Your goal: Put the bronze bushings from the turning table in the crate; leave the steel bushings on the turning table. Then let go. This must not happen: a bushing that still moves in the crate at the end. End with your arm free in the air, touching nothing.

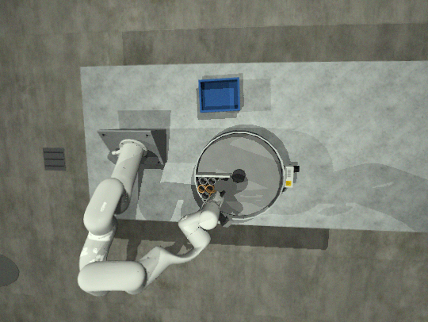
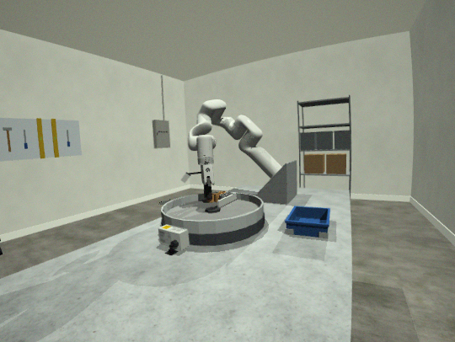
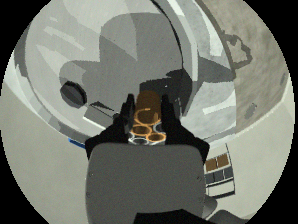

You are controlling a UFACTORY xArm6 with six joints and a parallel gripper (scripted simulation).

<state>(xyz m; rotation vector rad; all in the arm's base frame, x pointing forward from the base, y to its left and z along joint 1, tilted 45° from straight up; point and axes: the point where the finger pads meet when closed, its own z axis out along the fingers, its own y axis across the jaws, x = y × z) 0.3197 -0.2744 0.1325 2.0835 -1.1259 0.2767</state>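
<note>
Right now my hand is 470 mm to the right of the blue crate, 80 mm short of it and 70 mm above it. Round my hand: round turning table: 120 mm ahead, 90 mm to the left, 40 mm below.
</note>
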